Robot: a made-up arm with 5 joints.
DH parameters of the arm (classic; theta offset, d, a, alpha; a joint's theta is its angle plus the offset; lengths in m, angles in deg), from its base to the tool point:
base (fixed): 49.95 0 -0.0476 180
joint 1: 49.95 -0.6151 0.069 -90
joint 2: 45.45 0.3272 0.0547 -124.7
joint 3: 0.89 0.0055 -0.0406 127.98
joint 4: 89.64 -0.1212 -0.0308 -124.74
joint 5: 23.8 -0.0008 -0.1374 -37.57
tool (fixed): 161.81 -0.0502 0 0
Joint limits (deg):
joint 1: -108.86..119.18
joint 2: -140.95..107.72
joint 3: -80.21..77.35
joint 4: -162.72..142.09
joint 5: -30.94..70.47
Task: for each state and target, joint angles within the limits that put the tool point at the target. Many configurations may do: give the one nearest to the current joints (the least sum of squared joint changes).
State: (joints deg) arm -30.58 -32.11 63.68 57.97 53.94
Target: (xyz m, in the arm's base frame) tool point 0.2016 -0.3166 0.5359
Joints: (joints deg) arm -27.53 -30.22 62.27 31.41 19.34
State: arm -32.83 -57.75 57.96 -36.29 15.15
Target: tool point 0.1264 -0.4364 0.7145
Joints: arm -19.50 -73.73 54.29 -68.61 -3.49
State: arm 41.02 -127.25 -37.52 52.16 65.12
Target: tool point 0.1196 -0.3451 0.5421
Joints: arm -20.16 -126.24 -41.70 83.36 47.31
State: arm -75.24 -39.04 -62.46 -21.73 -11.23
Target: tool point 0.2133 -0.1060 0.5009
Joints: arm -60.45 -47.11 -46.13 -37.61 16.36
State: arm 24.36 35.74 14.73 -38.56 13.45
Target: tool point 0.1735 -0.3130 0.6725
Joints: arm -0.04 58.18 -11.28 0.34 -2.01
